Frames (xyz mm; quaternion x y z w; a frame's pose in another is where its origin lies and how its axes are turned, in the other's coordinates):
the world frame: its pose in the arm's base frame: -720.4 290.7 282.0 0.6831 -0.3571 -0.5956 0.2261
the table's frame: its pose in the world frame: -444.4 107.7 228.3 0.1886 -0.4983 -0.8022 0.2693
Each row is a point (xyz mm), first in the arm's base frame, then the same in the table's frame.
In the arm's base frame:
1: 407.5 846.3 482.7
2: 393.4 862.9 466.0
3: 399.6 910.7 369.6
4: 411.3 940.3 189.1
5: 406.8 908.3 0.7
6: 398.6 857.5 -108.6
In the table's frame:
1: 446.8 -987.0 -917.7
2: 460.2 -963.4 -922.1
3: 502.3 -904.1 -1001.6
4: 521.9 -802.0 -1152.6
5: 477.9 -691.8 -1302.4
6: 419.8 -628.2 -1387.1

